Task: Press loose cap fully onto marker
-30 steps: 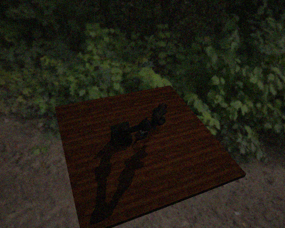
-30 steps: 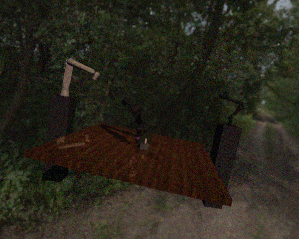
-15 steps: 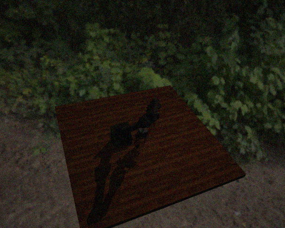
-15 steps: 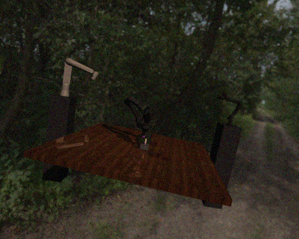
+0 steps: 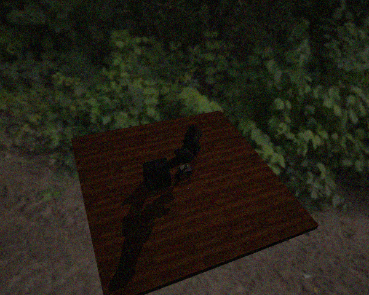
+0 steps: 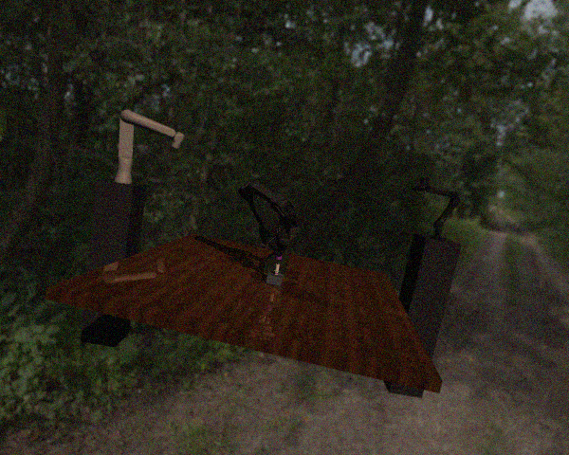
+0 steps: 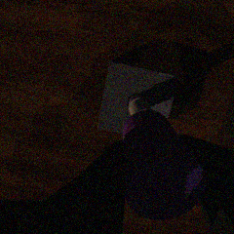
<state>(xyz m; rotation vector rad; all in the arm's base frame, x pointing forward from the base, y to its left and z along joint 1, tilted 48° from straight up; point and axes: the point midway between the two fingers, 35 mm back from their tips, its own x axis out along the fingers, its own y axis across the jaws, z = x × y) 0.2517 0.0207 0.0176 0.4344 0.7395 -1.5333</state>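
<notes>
Right now my gripper tip is 60 mm above the pale marker. From my gripper tip the other things lie so: purple cap: 10 mm above; holder block: 110 mm below.
</notes>
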